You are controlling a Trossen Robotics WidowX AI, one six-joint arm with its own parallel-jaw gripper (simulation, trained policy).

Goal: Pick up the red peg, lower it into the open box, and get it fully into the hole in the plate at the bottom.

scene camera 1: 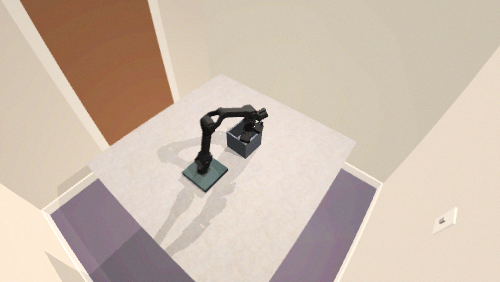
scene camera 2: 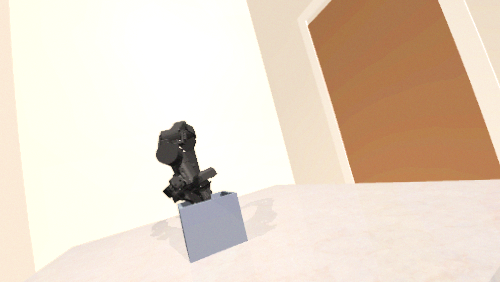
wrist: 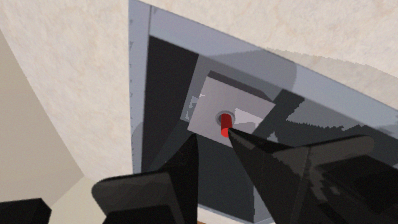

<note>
In view: my gripper (scene camera 2: 207,210), a grey box (scene camera 2: 212,226) and a pale grey plate (wrist: 247,106).
The grey box is seen too in the wrist view (wrist: 170,56). My gripper is seen too in the wrist view (wrist: 212,134). Scene camera 2 misses the pale grey plate, which is hidden by the grey box.
</note>
